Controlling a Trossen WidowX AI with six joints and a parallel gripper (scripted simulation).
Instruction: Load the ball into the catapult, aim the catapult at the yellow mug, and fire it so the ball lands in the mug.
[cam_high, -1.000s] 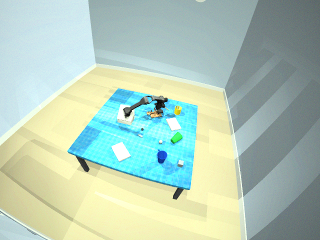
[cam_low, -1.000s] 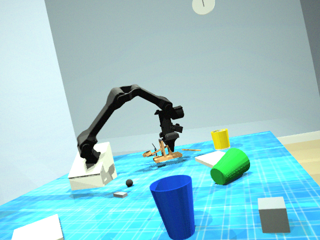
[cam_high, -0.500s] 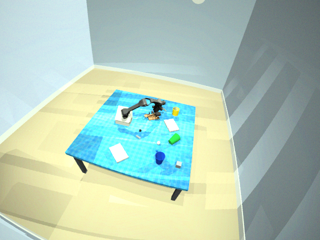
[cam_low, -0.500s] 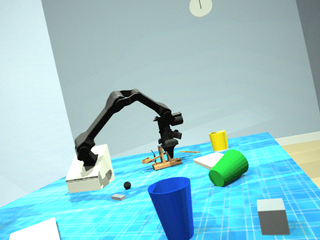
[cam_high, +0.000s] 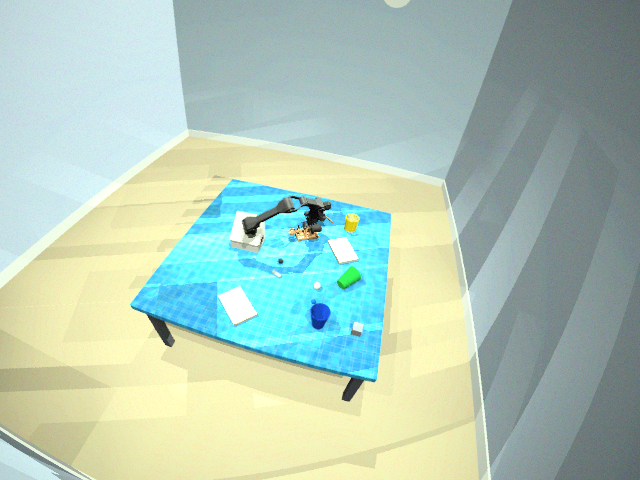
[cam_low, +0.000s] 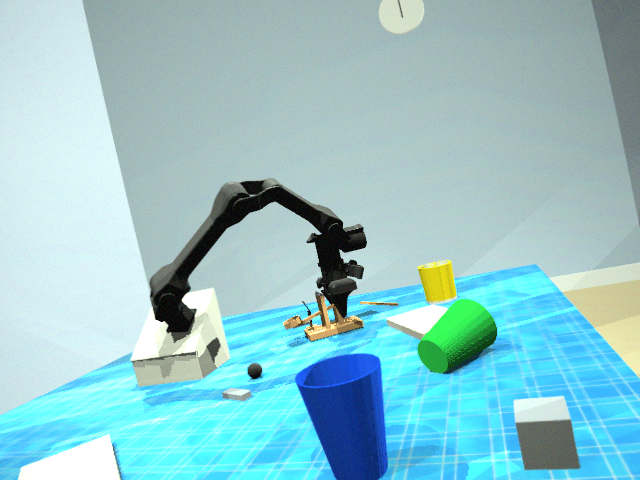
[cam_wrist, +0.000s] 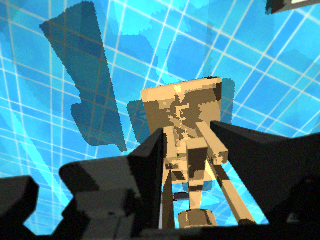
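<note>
My gripper tip is 90 mm past the black ball, 300 mm to the left of it and 20 mm above it. Round my gripper tip: yellow mug: 230 mm ahead, 170 mm to the left; then thin wooden stick: 30 mm ahead, 230 mm to the left, 30 mm below; then wooden catapult: 60 mm behind, 30 mm to the right, 20 mm above.
</note>
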